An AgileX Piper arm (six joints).
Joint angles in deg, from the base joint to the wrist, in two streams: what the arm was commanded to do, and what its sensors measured. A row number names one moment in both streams.
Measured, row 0: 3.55, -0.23, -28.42, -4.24, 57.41, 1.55
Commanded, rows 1 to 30: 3.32, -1.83, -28.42, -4.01, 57.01, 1.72; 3.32, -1.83, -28.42, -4.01, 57.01, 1.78; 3.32, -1.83, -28.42, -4.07, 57.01, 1.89; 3.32, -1.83, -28.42, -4.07, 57.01, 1.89; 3.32, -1.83, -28.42, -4.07, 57.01, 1.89; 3.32, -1.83, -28.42, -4.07, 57.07, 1.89; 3.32, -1.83, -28.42, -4.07, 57.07, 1.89; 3.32, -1.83, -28.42, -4.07, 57.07, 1.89; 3.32, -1.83, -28.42, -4.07, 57.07, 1.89; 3.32, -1.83, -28.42, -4.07, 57.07, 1.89; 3.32, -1.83, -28.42, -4.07, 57.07, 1.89; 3.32, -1.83, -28.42, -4.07, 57.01, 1.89; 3.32, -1.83, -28.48, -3.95, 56.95, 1.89; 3.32, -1.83, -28.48, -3.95, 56.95, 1.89; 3.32, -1.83, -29.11, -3.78, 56.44, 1.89; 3.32, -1.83, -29.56, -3.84, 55.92, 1.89; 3.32, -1.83, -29.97, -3.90, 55.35, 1.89; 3.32, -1.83, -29.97, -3.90, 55.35, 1.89; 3.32, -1.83, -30.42, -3.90, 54.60, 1.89; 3.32, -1.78, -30.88, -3.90, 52.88, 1.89; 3.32, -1.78, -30.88, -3.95, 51.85, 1.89; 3.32, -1.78, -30.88, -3.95, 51.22, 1.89; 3.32, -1.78, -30.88, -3.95, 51.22, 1.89; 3.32, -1.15, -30.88, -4.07, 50.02, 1.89; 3.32, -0.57, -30.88, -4.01, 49.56, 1.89; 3.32, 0.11, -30.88, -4.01, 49.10, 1.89; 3.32, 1.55, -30.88, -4.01, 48.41, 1.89; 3.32, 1.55, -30.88, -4.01, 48.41, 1.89; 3.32, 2.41, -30.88, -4.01, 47.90, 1.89; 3.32, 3.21, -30.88, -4.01, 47.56, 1.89
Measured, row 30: 3.55, 1.32, -30.42, -4.13, 49.45, 1.60
